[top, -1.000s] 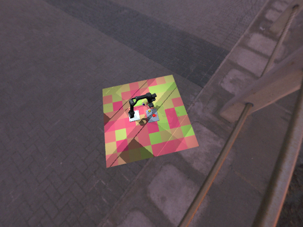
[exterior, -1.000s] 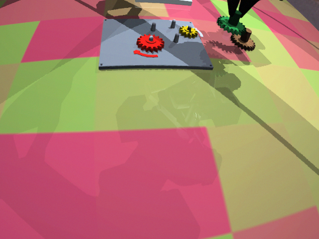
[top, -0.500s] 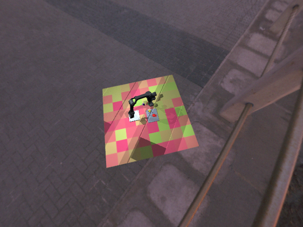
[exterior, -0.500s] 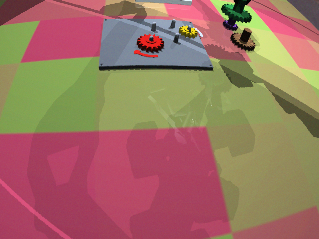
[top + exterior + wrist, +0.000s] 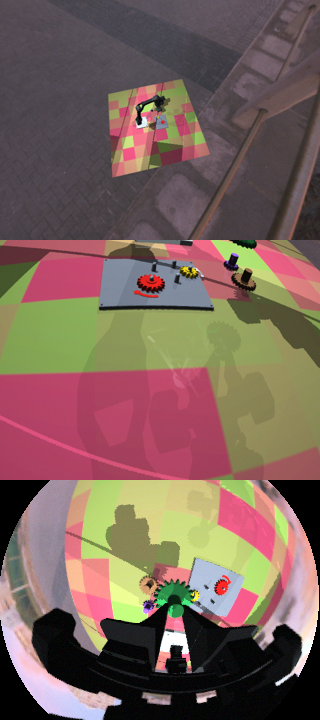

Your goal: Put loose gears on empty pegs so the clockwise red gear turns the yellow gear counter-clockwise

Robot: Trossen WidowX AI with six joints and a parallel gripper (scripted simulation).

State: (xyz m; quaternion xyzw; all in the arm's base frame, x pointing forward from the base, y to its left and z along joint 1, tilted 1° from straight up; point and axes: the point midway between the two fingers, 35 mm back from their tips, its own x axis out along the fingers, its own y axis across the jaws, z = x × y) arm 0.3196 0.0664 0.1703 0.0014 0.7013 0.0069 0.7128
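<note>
Now: gripper tip 9 cm past the purple gear, 7 cm to the right of it and 13 cm above it. The rest, counted from my gripper tip: yellow gear 3 cm behind, 8 cm to the right, 13 cm below; then green gear 1 cm below; then brown gear 2 cm behind, 7 cm to the left, 13 cm below.
</note>
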